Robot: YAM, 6 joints.
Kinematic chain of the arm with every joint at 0, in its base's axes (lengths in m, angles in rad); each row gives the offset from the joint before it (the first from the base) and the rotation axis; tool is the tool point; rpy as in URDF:
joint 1: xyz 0 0 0.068 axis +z
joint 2: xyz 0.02 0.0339 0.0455 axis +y
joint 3: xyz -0.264 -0.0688 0 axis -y
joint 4: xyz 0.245 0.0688 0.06 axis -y
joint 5: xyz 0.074 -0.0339 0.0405 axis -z
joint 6: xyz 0.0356 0 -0.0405 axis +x
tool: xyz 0 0 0 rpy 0 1.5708 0
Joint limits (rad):
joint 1: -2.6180..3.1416
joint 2: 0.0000..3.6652
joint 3: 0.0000..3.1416
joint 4: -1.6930..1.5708
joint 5: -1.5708..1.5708
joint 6: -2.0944..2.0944
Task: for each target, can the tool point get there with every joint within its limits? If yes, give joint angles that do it. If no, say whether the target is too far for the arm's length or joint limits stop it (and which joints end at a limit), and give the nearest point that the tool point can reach.
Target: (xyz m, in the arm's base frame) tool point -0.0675 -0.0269 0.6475
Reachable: yes | joints 0.4118 0.9782 2.4413 -0.8276 -0.0674 -1.7095
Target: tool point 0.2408 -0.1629 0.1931
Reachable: yes | joints -0.6901 1.6226 1.0189 -0.7582 -0.8890 -0.0614
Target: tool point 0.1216 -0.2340 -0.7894
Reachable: no: too far | nearest point 0.1179 -0.2269 -0.3803 | short by 0.409 m
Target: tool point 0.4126 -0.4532 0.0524
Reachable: yes | joints -0.8664 3.0972 2.8405 -0.4741 -0.6264 -1.5458
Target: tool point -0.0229 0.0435 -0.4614
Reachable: no: joint limits stop it (at a limit: joint 2) | nearest point -0.0466 0.0885 -0.3484 | short by 0.124 m
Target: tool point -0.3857 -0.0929 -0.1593
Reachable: no: joint limits stop it (at a limit: joint 1) | nearest point -0.3857 -0.0356 -0.1593 | short by 0.057 m
